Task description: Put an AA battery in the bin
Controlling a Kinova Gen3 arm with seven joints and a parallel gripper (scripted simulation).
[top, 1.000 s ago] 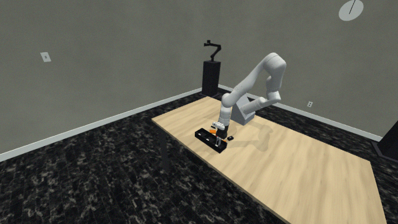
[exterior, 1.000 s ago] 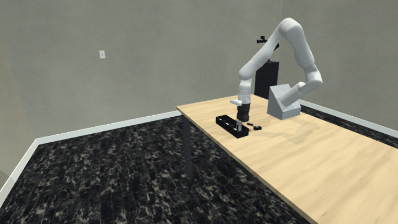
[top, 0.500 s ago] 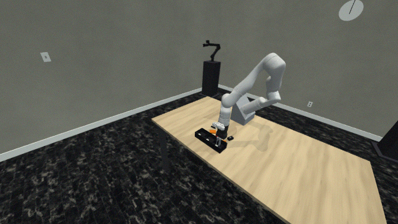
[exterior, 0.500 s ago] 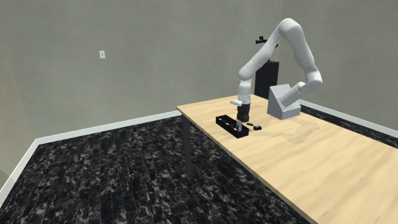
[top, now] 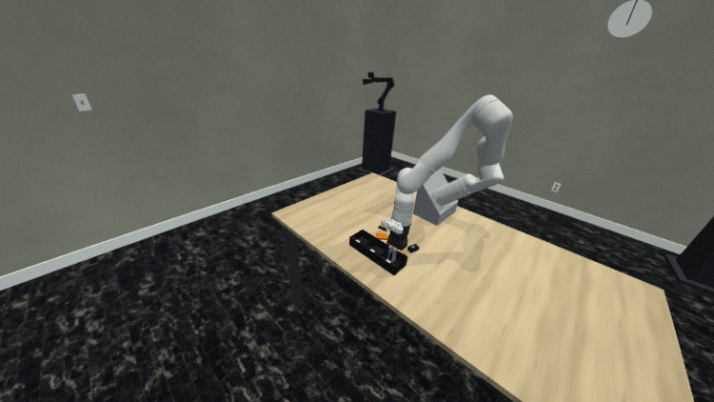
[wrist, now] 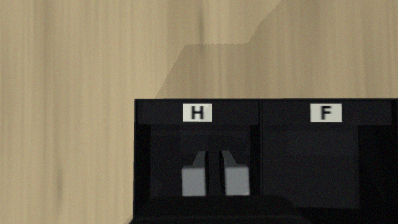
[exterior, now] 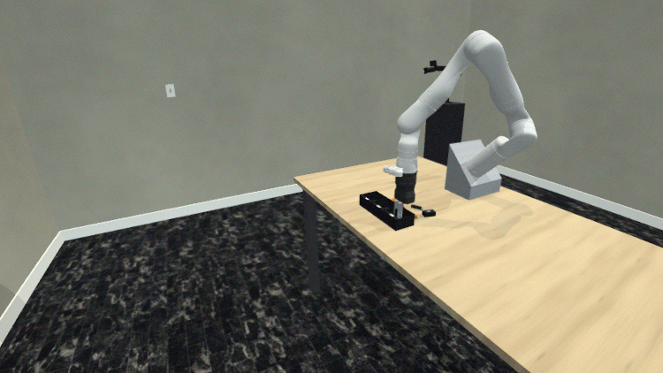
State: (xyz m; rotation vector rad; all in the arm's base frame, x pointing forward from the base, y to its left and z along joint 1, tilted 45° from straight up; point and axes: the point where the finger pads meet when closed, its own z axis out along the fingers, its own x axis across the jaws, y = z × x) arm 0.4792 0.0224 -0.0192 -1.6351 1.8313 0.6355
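The short dark stick is 14 cm behind my hand, 3 cm to the right of it and 3 cm below it. Also, from my hand: red AA battery (9 cm behind, 6 cm to the right, 3 cm below); then orange AA battery (7 cm behind, 3 cm below, 1 cm to the left); then black bin marked S (7 cm to the right, 1 cm below).
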